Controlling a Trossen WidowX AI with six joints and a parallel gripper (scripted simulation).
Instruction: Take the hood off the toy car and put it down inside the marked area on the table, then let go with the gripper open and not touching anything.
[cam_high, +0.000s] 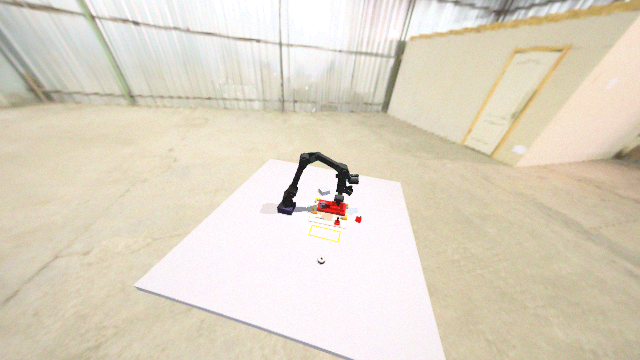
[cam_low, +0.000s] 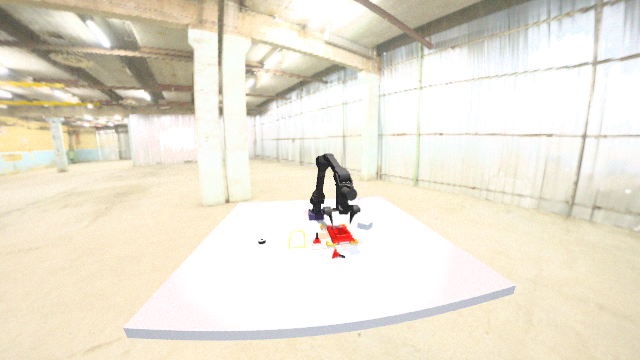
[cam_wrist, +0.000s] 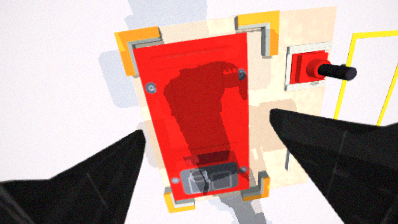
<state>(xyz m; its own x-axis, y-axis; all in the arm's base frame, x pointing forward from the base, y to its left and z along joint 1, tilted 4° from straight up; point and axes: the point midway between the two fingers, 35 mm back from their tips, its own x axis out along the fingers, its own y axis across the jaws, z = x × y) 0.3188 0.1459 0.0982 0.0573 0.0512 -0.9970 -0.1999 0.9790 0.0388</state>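
The hood is 40 mm below my gripper tip. The rest, counted from my gripper tip: white wheel: 50 mm ahead, 410 mm to the right, 70 mm below.
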